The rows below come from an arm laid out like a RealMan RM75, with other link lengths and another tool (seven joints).
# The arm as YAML. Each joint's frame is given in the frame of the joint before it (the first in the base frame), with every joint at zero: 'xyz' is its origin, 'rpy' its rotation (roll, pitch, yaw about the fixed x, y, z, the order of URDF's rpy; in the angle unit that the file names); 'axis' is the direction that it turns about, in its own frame. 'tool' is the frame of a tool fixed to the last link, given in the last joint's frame.
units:
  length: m
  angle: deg
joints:
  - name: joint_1
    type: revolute
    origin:
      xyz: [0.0, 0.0, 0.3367]
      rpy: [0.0, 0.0, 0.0]
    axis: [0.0, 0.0, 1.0]
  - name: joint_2
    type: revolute
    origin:
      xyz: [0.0, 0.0, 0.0]
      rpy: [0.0, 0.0, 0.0]
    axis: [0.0, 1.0, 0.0]
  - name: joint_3
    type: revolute
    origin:
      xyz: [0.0, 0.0, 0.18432]
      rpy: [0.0, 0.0, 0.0]
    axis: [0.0, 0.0, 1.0]
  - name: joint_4
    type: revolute
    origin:
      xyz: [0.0, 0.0, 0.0]
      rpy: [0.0, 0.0, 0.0]
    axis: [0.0, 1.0, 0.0]
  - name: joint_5
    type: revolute
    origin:
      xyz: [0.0, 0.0, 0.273]
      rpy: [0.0, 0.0, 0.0]
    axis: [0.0, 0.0, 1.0]
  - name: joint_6
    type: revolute
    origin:
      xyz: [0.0, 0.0, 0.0]
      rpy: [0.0, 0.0, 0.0]
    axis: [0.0, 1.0, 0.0]
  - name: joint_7
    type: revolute
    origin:
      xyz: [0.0, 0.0, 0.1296]
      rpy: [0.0, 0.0, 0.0]
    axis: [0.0, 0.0, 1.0]
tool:
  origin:
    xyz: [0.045, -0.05, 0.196]
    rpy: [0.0, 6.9, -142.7]
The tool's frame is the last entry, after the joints.
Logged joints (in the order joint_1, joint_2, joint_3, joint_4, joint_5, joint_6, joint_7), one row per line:
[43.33, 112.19, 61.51, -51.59, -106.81, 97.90, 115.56]
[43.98, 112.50, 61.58, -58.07, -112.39, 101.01, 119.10]
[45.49, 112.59, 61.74, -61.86, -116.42, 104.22, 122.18]
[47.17, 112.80, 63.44, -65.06, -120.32, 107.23, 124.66]
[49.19, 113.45, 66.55, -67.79, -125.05, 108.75, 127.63]
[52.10, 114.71, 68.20, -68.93, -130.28, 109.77, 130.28]
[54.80, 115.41, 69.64, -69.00, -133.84, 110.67, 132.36]
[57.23, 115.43, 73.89, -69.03, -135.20, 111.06, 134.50]
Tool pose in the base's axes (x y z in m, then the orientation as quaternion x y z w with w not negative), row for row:
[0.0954, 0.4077, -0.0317, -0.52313, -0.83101, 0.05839, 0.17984]
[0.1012, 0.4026, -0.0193, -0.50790, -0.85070, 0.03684, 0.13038]
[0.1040, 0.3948, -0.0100, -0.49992, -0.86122, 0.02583, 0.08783]
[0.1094, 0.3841, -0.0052, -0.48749, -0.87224, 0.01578, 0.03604]
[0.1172, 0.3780, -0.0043, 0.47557, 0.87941, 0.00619, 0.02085]
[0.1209, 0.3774, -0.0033, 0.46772, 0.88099, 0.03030, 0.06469]
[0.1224, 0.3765, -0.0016, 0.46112, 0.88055, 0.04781, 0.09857]
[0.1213, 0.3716, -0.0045, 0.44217, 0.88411, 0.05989, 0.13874]
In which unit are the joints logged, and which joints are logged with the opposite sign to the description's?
The joints are logged in degrees. Opposite sign: joint_3, joint_6.
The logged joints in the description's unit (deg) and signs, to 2 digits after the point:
[43.33, 112.19, -61.51, -51.59, -106.81, -97.90, 115.56]
[43.98, 112.50, -61.58, -58.07, -112.39, -101.01, 119.10]
[45.49, 112.59, -61.74, -61.86, -116.42, -104.22, 122.18]
[47.17, 112.80, -63.44, -65.06, -120.32, -107.23, 124.66]
[49.19, 113.45, -66.55, -67.79, -125.05, -108.75, 127.63]
[52.10, 114.71, -68.20, -68.93, -130.28, -109.77, 130.28]
[54.80, 115.41, -69.64, -69.00, -133.84, -110.67, 132.36]
[57.23, 115.43, -73.89, -69.03, -135.20, -111.06, 134.50]

